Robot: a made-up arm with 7 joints. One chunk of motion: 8 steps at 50 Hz.
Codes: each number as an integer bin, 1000 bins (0 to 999) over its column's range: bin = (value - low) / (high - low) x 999, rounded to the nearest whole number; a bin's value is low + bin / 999 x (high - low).
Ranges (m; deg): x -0.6..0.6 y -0.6..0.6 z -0.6..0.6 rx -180..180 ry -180..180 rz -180..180
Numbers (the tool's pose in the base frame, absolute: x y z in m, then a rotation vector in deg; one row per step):
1: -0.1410 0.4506 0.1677 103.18 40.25 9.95
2: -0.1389 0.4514 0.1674 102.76 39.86 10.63
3: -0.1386 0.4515 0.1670 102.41 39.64 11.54
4: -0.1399 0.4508 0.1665 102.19 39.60 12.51
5: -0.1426 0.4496 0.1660 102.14 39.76 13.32
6: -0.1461 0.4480 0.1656 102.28 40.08 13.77
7: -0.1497 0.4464 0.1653 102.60 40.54 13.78
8: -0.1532 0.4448 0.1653 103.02 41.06 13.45
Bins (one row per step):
1: 382 875 639 786 611 527
2: 384 875 639 785 610 529
3: 384 875 639 784 610 532
4: 383 875 638 783 609 534
5: 381 874 638 783 610 536
6: 378 872 637 783 611 538
7: 375 871 637 784 612 538
8: 372 870 637 785 613 537

